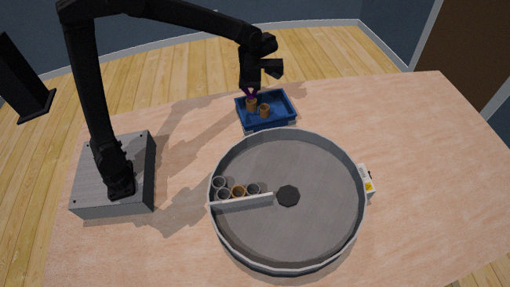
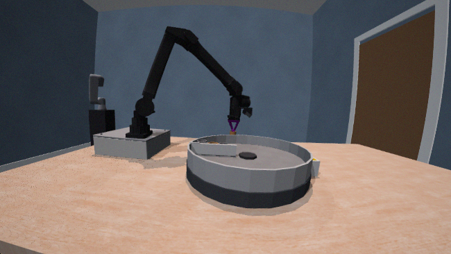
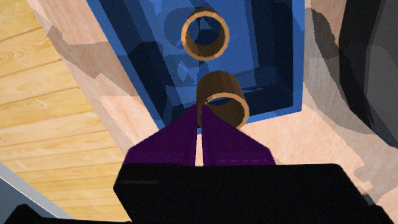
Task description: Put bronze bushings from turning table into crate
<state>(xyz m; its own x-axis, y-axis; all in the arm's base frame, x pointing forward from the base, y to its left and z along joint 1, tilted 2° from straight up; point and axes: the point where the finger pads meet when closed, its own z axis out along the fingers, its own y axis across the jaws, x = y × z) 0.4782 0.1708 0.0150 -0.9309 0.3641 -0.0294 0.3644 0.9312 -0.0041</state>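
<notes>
The blue crate lies 70 mm below my hand, 40 mm ahead of it and 20 mm to the right of it. The rest, counted from my hand: turning table (370 mm to the right, 40 mm below, 30 mm behind).
</notes>
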